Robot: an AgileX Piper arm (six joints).
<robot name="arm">
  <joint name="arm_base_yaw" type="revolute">
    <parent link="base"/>
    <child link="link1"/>
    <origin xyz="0 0 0.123"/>
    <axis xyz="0 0 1"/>
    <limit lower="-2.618" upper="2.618"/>
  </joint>
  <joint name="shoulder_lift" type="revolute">
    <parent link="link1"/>
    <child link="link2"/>
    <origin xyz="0 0 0"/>
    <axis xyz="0 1 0"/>
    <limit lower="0" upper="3.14"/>
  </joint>
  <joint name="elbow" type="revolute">
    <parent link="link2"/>
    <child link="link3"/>
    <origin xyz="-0.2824 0 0.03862"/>
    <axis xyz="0 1 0"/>
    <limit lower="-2.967" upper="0"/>
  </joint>
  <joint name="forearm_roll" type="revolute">
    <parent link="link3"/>
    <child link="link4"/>
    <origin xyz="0.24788 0 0.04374"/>
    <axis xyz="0.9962 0 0.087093"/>
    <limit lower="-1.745" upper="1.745"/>
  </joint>
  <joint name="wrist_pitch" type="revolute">
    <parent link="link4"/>
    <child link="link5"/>
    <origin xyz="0 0 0"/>
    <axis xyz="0 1 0"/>
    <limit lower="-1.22" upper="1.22"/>
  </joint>
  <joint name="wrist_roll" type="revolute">
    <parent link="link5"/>
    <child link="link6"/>
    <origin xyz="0.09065 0 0.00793"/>
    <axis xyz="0.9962 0 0.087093"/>
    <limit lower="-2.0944" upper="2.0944"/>
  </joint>
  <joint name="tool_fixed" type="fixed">
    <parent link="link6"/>
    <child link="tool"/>
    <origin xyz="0 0 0" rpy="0 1.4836 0"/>
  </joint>
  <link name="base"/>
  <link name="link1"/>
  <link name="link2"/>
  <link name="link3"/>
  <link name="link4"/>
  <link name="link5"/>
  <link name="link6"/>
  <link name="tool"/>
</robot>
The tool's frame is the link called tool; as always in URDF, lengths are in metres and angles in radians.
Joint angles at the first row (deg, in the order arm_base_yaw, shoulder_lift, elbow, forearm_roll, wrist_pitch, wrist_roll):
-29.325 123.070 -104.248 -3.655 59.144 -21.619
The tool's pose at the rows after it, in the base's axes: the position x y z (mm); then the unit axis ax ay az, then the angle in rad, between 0 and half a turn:
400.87 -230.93 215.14 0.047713 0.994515 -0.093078 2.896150
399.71 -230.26 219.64 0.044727 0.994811 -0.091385 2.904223
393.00 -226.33 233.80 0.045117 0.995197 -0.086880 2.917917
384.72 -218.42 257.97 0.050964 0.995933 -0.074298 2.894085
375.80 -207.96 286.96 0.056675 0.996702 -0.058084 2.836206
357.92 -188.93 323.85 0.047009 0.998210 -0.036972 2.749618
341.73 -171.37 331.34 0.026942 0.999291 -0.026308 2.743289
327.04 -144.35 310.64 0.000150 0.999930 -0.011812 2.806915
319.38 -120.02 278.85 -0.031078 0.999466 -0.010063 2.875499
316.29 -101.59 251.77 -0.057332 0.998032 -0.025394 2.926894
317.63 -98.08 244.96 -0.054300 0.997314 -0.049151 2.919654
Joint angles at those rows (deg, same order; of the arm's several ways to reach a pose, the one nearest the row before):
-29.325 123.070 -104.673 -3.670 59.283 -22.437
-29.325 122.773 -105.241 -3.608 60.637 -22.872
-29.325 120.860 -105.281 -3.413 63.517 -23.038
-29.325 117.602 -105.281 -1.384 66.195 -23.091
-29.325 113.686 -105.284 1.864 67.968 -23.232
-29.203 107.177 -103.168 6.564 69.058 -24.970
-28.407 102.330 -97.897 8.016 68.921 -26.774
-25.582 98.039 -87.881 7.554 67.052 -27.424
-21.935 96.204 -78.676 5.640 63.122 -27.416
-18.304 95.985 -72.357 2.123 58.876 -25.778
-16.912 95.984 -70.646 -1.096 55.789 -22.639

